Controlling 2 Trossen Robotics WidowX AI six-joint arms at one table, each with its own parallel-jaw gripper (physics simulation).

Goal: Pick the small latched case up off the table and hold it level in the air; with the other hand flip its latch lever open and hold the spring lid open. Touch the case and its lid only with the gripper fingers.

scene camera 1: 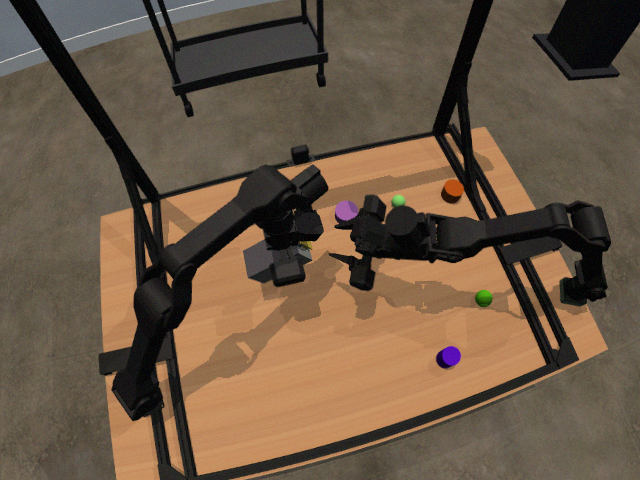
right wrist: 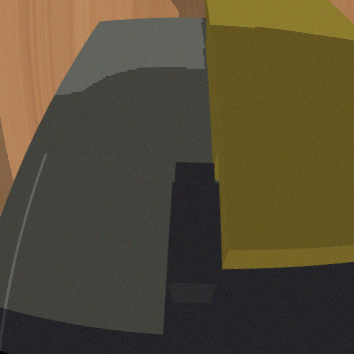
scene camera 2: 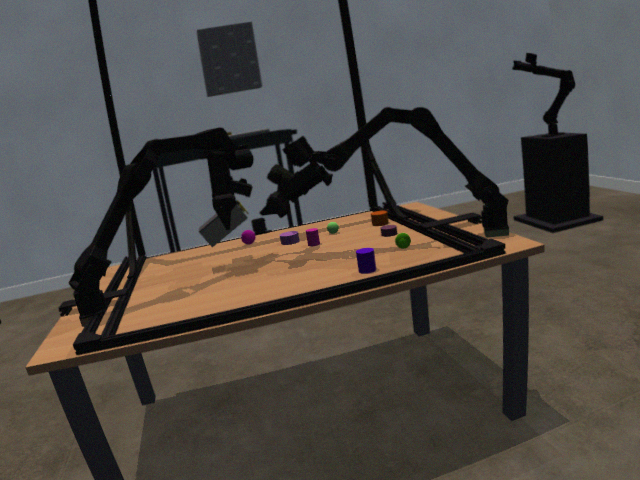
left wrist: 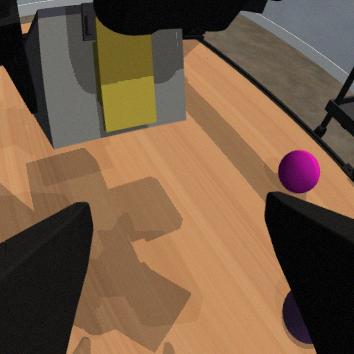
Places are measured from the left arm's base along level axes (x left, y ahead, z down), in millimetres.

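Pixels of known places: left gripper, fingertip midpoint: (scene camera 1: 332,240) (scene camera 2: 263,209) (left wrist: 178,210); right gripper, fingertip midpoint: (scene camera 1: 282,257) (scene camera 2: 227,227); left arm's base, origin of the base link: (scene camera 1: 574,290) (scene camera 2: 495,226); right arm's base, origin of the base link: (scene camera 1: 148,398) (scene camera 2: 92,312).
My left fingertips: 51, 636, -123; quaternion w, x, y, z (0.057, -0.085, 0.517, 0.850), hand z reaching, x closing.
Note:
Ahead of a thing's pixels: the offset from my left fingertips to its middle, as dx, dy, dz. "*": to the spot under its first point.
The small grey case @[+50, +106, +13] (scene camera 1: 256,260) (scene camera 2: 212,232) (left wrist: 62,100) (right wrist: 110,130) is held in the air above the table and looks tilted in scene camera 2. A yellow part @[* +29, +49, -19] (scene camera 1: 306,244) (left wrist: 129,100) (right wrist: 280,140) lies along its grey face. I cannot tell whether this is the lever or the lid, or whether it is open. My right gripper (scene camera 2: 226,219) is shut on the case from above; its fingers are mostly hidden in scene camera 1. My left gripper (scene camera 1: 333,239) (scene camera 2: 268,210) (left wrist: 178,210) is open and empty, apart from the case, to its right in the scene views.
A magenta ball @[-167, +141, +118] (scene camera 2: 248,237) (left wrist: 299,171), a purple disc @[-148, -8, +128] (scene camera 1: 346,210) (scene camera 2: 289,237) and a magenta cylinder @[-95, -101, +119] (scene camera 2: 312,237) stand near the grippers. Green balls @[-208, -138, +123] (scene camera 1: 398,200) @[+16, -380, +121] (scene camera 1: 483,298), an orange cylinder @[-277, -282, +123] (scene camera 1: 453,190) and a violet cylinder @[+173, -303, +117] (scene camera 1: 450,356) (scene camera 2: 366,260) stand farther right.

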